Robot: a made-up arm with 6 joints.
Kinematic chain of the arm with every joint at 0, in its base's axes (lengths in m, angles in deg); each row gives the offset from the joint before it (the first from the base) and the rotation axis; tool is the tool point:
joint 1: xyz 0 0 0.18 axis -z
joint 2: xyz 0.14 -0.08 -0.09 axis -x
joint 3: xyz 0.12 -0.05 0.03 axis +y
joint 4: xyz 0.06 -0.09 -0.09 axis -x
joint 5: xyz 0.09 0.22 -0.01 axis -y
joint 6: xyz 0 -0.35 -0.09 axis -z
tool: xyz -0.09 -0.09 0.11
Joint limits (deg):
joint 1: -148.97..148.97
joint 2: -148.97..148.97
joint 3: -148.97..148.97
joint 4: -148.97..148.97
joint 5: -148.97..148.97
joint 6: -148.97..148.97
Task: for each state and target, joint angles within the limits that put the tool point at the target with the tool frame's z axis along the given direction. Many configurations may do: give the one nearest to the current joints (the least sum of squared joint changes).
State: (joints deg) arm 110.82 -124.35 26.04 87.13 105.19 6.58
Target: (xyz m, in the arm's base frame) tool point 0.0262 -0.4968 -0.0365 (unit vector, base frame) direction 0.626 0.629 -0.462
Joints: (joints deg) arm 112.89 -148.97 30.80 66.40 124.76 20.12
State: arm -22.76 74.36 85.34 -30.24 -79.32 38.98
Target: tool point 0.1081 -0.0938 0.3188 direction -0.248 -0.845 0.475
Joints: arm -5.65 87.65 119.10 -78.99 -58.85 86.21
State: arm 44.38 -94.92 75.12 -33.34 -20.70 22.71
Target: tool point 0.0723 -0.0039 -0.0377 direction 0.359 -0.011 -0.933
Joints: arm 51.95 -117.79 72.64 -73.84 6.52 38.77
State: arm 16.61 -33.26 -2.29 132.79 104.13 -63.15
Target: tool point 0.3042 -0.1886 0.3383 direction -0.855 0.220 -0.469
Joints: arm -1.01 3.84 -27.96 90.10 74.57 -51.50
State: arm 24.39 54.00 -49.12 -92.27 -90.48 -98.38
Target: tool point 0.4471 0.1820 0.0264 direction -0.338 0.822 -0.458
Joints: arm -17.67 95.01 -82.51 -116.89 -115.15 -105.89
